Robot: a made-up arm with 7 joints. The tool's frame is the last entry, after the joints. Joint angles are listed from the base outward.
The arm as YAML. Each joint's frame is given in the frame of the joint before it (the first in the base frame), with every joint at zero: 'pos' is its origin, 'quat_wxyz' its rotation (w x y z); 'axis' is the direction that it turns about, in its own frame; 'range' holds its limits. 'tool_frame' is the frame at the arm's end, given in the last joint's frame.
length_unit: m
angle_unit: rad
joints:
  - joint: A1
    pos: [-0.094, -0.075, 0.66]
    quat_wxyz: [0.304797, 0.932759, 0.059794, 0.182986]
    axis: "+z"
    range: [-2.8, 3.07]
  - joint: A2
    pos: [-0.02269, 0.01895, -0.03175]
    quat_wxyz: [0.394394, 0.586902, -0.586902, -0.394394]
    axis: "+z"
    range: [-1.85, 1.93]
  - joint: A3
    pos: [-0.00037, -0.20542, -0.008]
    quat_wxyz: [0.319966, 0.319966, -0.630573, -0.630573]
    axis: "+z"
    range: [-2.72, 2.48]
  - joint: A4
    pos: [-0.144, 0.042, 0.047]
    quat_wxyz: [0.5, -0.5, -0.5, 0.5]
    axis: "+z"
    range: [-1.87, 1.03]
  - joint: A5
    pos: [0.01, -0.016, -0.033]
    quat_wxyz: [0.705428, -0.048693, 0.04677, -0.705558]
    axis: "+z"
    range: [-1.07, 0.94]
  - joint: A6
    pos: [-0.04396, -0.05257, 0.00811]
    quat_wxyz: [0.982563, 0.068, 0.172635, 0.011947]
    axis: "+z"
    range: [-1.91, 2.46]
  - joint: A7
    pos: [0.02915, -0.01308, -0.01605]
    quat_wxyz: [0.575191, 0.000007, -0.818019, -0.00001]
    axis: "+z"
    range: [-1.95, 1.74]
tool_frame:
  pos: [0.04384, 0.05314, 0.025]
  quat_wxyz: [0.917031, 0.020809, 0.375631, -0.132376]
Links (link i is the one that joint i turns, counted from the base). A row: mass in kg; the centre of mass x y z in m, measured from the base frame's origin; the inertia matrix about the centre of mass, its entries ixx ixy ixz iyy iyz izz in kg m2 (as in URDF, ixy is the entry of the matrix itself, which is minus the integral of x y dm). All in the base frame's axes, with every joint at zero. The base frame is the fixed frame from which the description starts. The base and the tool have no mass.
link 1: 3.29; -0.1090 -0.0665 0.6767; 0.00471 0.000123 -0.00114 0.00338 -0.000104 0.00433
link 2: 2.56; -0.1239 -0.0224 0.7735; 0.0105 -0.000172 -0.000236 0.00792 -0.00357 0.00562
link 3: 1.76; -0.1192 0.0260 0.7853; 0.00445 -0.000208 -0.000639 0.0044 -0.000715 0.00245
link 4: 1.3; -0.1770 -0.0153 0.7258; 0.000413 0 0 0.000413 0 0.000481
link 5: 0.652; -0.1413 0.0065 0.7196; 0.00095 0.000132 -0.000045 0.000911 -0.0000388 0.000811
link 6: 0.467; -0.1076 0.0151 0.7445; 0.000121 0 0 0.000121 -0.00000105 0.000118
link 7: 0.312; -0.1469 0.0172 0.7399; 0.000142 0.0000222 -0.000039 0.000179 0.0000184 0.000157
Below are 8 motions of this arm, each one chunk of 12 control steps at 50 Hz.
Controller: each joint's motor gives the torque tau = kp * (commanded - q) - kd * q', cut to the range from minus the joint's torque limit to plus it. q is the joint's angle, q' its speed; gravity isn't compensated. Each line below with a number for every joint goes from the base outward.
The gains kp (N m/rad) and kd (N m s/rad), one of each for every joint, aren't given. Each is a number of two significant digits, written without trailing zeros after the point. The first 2 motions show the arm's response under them.
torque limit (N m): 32 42 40 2.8 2.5 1.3 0.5
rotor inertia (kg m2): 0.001 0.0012 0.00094 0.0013 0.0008 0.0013 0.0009
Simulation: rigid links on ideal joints. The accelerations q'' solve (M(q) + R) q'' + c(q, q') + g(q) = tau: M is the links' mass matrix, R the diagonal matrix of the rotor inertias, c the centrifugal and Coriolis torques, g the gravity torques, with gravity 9.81 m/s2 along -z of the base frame. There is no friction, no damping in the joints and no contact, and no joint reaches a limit. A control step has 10 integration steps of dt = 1/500 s. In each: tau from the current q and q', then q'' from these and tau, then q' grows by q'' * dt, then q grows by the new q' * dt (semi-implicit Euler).
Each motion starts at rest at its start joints. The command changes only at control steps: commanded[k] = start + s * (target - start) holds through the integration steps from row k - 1 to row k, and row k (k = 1, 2, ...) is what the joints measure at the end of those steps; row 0 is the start. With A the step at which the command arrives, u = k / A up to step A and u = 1 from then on. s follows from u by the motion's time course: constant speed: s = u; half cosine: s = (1 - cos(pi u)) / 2; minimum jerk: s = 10 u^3 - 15 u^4 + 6 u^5; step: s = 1 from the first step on.
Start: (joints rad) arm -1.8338 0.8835 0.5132 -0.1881 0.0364 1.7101 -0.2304
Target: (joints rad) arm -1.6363 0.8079 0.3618 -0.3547 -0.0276 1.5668 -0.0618
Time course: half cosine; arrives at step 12
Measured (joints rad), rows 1 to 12:
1: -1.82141 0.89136 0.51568 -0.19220 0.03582 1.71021 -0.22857
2: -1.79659 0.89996 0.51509 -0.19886 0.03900 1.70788 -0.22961
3: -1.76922 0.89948 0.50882 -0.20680 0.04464 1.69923 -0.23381
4: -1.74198 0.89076 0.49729 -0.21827 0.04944 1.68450 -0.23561
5: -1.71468 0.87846 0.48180 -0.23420 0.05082 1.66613 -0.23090
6: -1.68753 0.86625 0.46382 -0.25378 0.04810 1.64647 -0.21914
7: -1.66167 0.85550 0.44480 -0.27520 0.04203 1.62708 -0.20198
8: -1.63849 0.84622 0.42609 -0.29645 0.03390 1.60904 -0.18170
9: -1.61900 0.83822 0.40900 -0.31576 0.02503 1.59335 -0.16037
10: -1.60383 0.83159 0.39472 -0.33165 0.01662 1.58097 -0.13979
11: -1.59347 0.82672 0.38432 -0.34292 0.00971 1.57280 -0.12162
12: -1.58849 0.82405 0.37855 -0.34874 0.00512 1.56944 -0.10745
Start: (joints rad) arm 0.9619 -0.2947 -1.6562 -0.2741 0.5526 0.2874 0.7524
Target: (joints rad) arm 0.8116 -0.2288 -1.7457 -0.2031 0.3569 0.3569 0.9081
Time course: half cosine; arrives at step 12
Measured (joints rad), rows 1 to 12:
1: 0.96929 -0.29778 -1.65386 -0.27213 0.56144 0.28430 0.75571
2: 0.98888 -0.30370 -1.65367 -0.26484 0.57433 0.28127 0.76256
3: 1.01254 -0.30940 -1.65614 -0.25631 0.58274 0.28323 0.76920
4: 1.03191 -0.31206 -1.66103 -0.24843 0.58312 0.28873 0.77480
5: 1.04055 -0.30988 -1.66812 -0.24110 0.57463 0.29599 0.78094
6: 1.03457 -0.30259 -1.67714 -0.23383 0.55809 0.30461 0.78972
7: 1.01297 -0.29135 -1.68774 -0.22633 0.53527 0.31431 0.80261
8: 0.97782 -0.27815 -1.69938 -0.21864 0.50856 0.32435 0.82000
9: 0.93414 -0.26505 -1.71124 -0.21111 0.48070 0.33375 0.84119
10: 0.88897 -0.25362 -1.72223 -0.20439 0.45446 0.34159 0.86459
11: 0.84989 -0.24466 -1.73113 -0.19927 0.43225 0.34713 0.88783
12: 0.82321 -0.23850 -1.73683 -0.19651 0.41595 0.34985 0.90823
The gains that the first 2 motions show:
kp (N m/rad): 63 210 270 23 11 10 1.9
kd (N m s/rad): 0.99 3.9 6.4 0.46 0.4 0.13 0.088
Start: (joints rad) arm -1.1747 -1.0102 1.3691 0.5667 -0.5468 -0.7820 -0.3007
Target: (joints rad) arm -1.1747 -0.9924 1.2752 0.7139 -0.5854 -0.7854 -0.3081
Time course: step
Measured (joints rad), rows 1 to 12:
1: -1.17797 -1.01564 1.32190 0.65116 -0.56256 -0.79846 -0.31977
2: -1.19191 -1.01267 1.28953 0.70429 -0.54385 -0.78003 -0.31677
3: -1.21570 -1.00750 1.27861 0.72412 -0.52898 -0.77004 -0.31094
4: -1.24520 -1.00389 1.27581 0.72618 -0.52662 -0.77603 -0.31310
5: -1.27550 -1.00097 1.27518 0.72173 -0.53251 -0.78286 -0.32135
6: -1.30247 -0.99766 1.27473 0.71681 -0.54111 -0.78486 -0.33199
7: -1.32333 -0.99411 1.27406 0.71325 -0.54928 -0.78444 -0.34212
8: -1.33650 -0.99110 1.27337 0.71095 -0.55598 -0.78399 -0.35000
9: -1.34145 -0.98935 1.27289 0.70962 -0.56085 -0.78396 -0.35502
10: -1.33849 -0.98918 1.27275 0.70920 -0.56365 -0.78402 -0.35733
11: -1.32873 -0.99046 1.27296 0.70971 -0.56420 -0.78397 -0.35738
12: -1.31387 -0.99283 1.27344 0.71105 -0.56260 -0.78379 -0.35566

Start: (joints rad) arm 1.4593 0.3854 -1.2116 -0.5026 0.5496 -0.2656 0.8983
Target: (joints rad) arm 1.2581 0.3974 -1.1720 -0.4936 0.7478 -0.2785 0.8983
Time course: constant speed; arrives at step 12
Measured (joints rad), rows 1 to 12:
1: 1.44706 0.38620 -1.20401 -0.50565 0.56087 -0.27121 0.89584
2: 1.42232 0.38951 -1.19647 -0.50441 0.58484 -0.27888 0.89355
3: 1.39488 0.39323 -1.19141 -0.49883 0.61207 -0.28075 0.89285
4: 1.37103 0.39557 -1.18762 -0.49347 0.63811 -0.27975 0.89229
5: 1.35238 0.39641 -1.18433 -0.49048 0.66050 -0.27960 0.89146
6: 1.33739 0.39664 -1.18119 -0.48991 0.67869 -0.28076 0.89076
7: 1.32358 0.39718 -1.17804 -0.49081 0.69368 -0.28233 0.89045
8: 1.30917 0.39848 -1.17480 -0.49214 0.70707 -0.28379 0.89044
9: 1.29353 0.40042 -1.17146 -0.49314 0.72028 -0.28507 0.89054
10: 1.27692 0.40259 -1.16808 -0.49355 0.73411 -0.28626 0.89064
11: 1.25987 0.40464 -1.16470 -0.49344 0.74873 -0.28738 0.89070
12: 1.24281 0.40637 -1.16135 -0.49303 0.76393 -0.28847 0.89071

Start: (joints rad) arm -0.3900 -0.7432 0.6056 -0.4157 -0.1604 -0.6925 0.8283
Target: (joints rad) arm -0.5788 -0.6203 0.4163 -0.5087 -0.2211 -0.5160 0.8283
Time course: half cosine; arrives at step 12
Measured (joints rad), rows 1 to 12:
1: -0.39330 -0.74183 0.60327 -0.41602 -0.15745 -0.68625 0.81725
2: -0.40206 -0.73764 0.59716 -0.41686 -0.15305 -0.67437 0.79900
3: -0.41609 -0.72993 0.58622 -0.42020 -0.14932 -0.65983 0.78338
4: -0.43550 -0.71834 0.57036 -0.42688 -0.14862 -0.64229 0.77313
5: -0.46042 -0.70315 0.55042 -0.43688 -0.15220 -0.62196 0.76743
6: -0.49038 -0.68521 0.52779 -0.44946 -0.15990 -0.60024 0.76452
7: -0.52383 -0.66578 0.50409 -0.46343 -0.17062 -0.57878 0.76295
8: -0.55793 -0.64632 0.48098 -0.47748 -0.18285 -0.55893 0.76185
9: -0.58904 -0.62839 0.46003 -0.49039 -0.19518 -0.54181 0.76090
10: -0.61356 -0.61357 0.44260 -0.50116 -0.20650 -0.52835 0.76004
11: -0.62891 -0.60321 0.42987 -0.50901 -0.21597 -0.51942 0.75934
12: -0.63409 -0.59820 0.42272 -0.51339 -0.22287 -0.51569 0.75888

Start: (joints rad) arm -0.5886 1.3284 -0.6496 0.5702 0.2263 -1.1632 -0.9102
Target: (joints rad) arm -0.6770 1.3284 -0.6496 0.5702 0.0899 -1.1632 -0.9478
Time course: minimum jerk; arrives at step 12
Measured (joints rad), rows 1 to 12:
1: -0.58157 1.33844 -0.64888 0.56823 0.21709 -1.16383 -0.91169
2: -0.56729 1.35389 -0.64643 0.56341 0.19461 -1.16710 -0.91789
3: -0.55278 1.36336 -0.64414 0.55689 0.16583 -1.17104 -0.92877
4: -0.54273 1.36457 -0.64329 0.55135 0.13721 -1.17345 -0.94098
5: -0.53962 1.36074 -0.64377 0.54875 0.11244 -1.17381 -0.95095
6: -0.54442 1.35612 -0.64474 0.54905 0.09204 -1.17284 -0.95735
7: -0.55694 1.35337 -0.64549 0.55087 0.07471 -1.17166 -0.96119
8: -0.57580 1.35311 -0.64573 0.55264 0.05914 -1.17102 -0.96447
9: -0.59846 1.35464 -0.64552 0.55348 0.04509 -1.17106 -0.96869
10: -0.62151 1.35686 -0.64505 0.55336 0.03344 -1.17155 -0.97420
11: -0.64133 1.35889 -0.64452 0.55281 0.02540 -1.17207 -0.98031
12: -0.65492 1.36025 -0.64406 0.55256 0.02144 -1.17227 -0.98590

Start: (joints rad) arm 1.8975 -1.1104 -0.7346 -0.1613 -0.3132 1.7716 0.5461
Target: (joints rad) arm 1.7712 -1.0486 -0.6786 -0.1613 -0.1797 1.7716 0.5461
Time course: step
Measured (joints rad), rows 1 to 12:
1: 1.89070 -1.10945 -0.71407 -0.18249 -0.29720 1.76383 0.56090
2: 1.87545 -1.10120 -0.69785 -0.18762 -0.26711 1.75134 0.57816
3: 1.85343 -1.09142 -0.69060 -0.17842 -0.23727 1.75474 0.58401
4: 1.82761 -1.08505 -0.68764 -0.16854 -0.21271 1.76377 0.58003
5: 1.80236 -1.08291 -0.68669 -0.16272 -0.19597 1.76722 0.57346
6: 1.78202 -1.08357 -0.68674 -0.16104 -0.18739 1.76557 0.57033
7: 1.76964 -1.08514 -0.68721 -0.16201 -0.18530 1.76304 0.57239
8: 1.76648 -1.08646 -0.68771 -0.16404 -0.18702 1.76158 0.57780
9: 1.77200 -1.08722 -0.68807 -0.16606 -0.19013 1.76104 0.58355
10: 1.78429 -1.08771 -0.68827 -0.16769 -0.19315 1.76084 0.58740
11: 1.80058 -1.08827 -0.68838 -0.16900 -0.19560 1.76067 0.58852
12: 1.81782 -1.08904 -0.68844 -0.17012 -0.19754 1.76043 0.58734

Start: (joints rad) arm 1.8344 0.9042 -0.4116 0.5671 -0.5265 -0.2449 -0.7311
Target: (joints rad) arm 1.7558 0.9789 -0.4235 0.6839 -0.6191 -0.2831 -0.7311
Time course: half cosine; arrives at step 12
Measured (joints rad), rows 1 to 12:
1: 1.82596 0.90927 -0.40844 0.56966 -0.52257 -0.24639 -0.73446
2: 1.80640 0.92022 -0.40584 0.57735 -0.51601 -0.24952 -0.74553
3: 1.78105 0.93226 -0.40530 0.58710 -0.51280 -0.25236 -0.75906
4: 1.75506 0.94323 -0.40634 0.59739 -0.51529 -0.25565 -0.76989
5: 1.73249 0.95315 -0.40825 0.60851 -0.52307 -0.25993 -0.77577
6: 1.71557 0.96274 -0.41037 0.62097 -0.53446 -0.26492 -0.77726
7: 1.70457 0.97240 -0.41225 0.63469 -0.54754 -0.27013 -0.77633
8: 1.69831 0.98192 -0.41370 0.64886 -0.56070 -0.27511 -0.77494
9: 1.69495 0.99066 -0.41473 0.66224 -0.57277 -0.27949 -0.77428
10: 1.69278 0.99789 -0.41545 0.67349 -0.58300 -0.28291 -0.77461
11: 1.69071 1.00304 -0.41593 0.68150 -0.59085 -0.28512 -0.77558
12: 1.68849 1.00576 -0.41621 0.68554 -0.59602 -0.28598 -0.77671

